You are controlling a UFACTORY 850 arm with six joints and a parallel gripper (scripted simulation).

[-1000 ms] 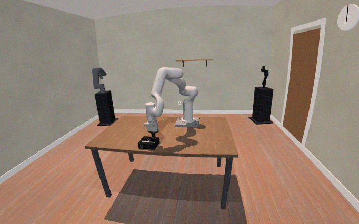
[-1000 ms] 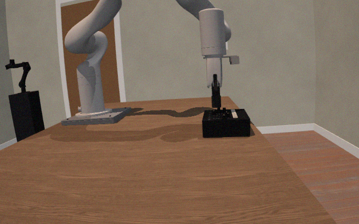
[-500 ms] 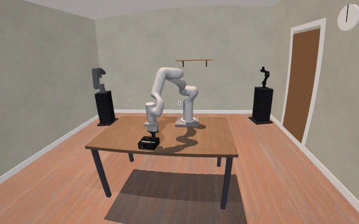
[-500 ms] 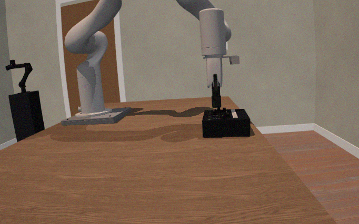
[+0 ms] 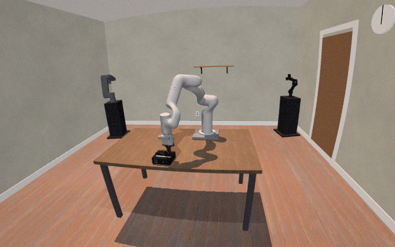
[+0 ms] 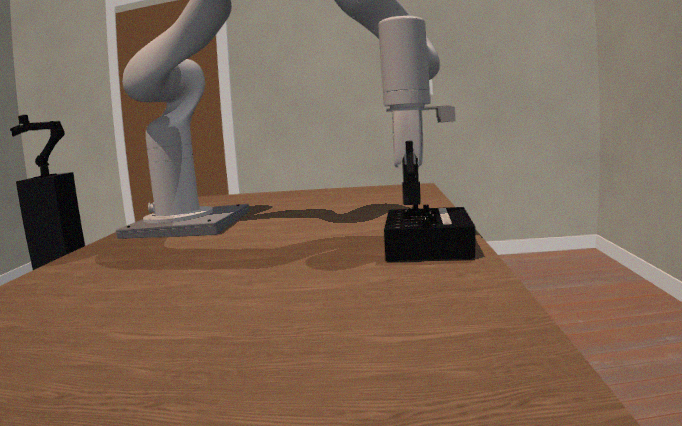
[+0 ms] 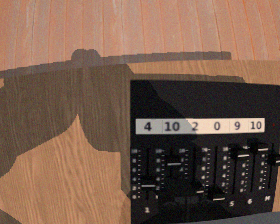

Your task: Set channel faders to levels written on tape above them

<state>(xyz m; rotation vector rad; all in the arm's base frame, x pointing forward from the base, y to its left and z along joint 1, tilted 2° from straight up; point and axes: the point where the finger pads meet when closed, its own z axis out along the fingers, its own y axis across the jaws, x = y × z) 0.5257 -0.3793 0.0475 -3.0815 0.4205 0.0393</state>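
My gripper is now 110 mm to the left of the master fader, 30 mm above it and 10 mm past it.
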